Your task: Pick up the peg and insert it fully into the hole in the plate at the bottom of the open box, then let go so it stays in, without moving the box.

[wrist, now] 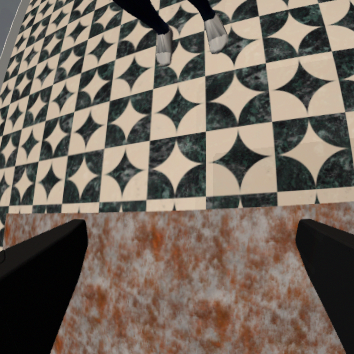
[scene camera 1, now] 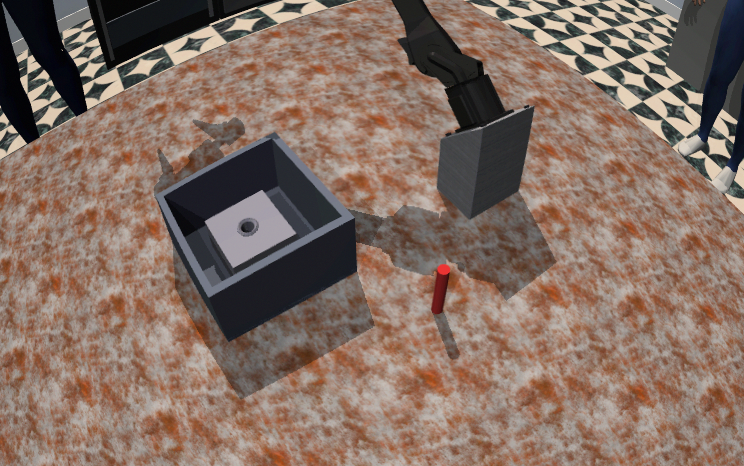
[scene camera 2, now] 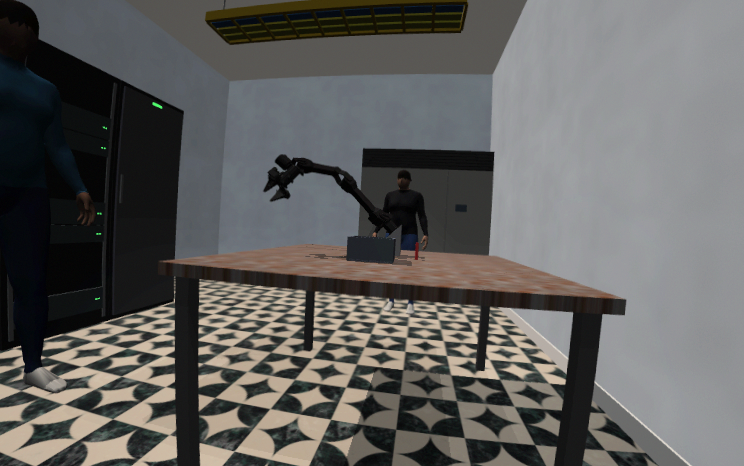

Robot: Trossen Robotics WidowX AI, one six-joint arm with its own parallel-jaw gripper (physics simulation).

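Seen in the pictures: gripper, fingertip midpoint: (wrist: 194,231) (scene camera 2: 267,196); arm's base at its link origin: (scene camera 1: 485,122) (scene camera 2: 394,231).
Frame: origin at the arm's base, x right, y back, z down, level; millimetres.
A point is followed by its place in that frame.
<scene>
The red peg (scene camera 1: 440,290) @(y -189, x -107, z 77 mm) (scene camera 2: 416,250) @(y -190, x -100, z 83 mm) stands upright on the table, right of the box and apart from it. The dark open box (scene camera 1: 291,299) @(y -310, x 13, z 110 mm) (scene camera 2: 370,249) @(y -397, x 114, z 76 mm) stands on the table. A pale plate (scene camera 1: 263,211) @(y -273, x 115, z 69 mm) with a round hole (scene camera 1: 248,226) @(y -298, x 115, z 78 mm) lies at its bottom; the hole is empty. My gripper (scene camera 2: 274,192) @(y -178, x 634, z -136 mm) (wrist: 194,231) @(y -178, x 634, z -136 mm) is open with nothing between its fingers. In the second scene view it hangs high above the table, to the left of the box, far from the peg. In the wrist view its two fingers stand wide apart. The gripper does not show in the first scene view.
A grey block-shaped base (scene camera 1: 483,164) @(y -41, x -33, z 29 mm) under the arm stands on the table (scene camera 1: 603,356) @(y -77, x -314, z 127 mm) (scene camera 2: 483,279) @(y -704, x -244, z 127 mm) (wrist: 190,300) @(y -301, x 571, z 127 mm), behind the peg and right of the box. People (scene camera 2: 405,208) stand beyond the table, and a black cabinet (scene camera 2: 150,203) stands at the left. The wrist view shows the table's edge and tiled floor.
</scene>
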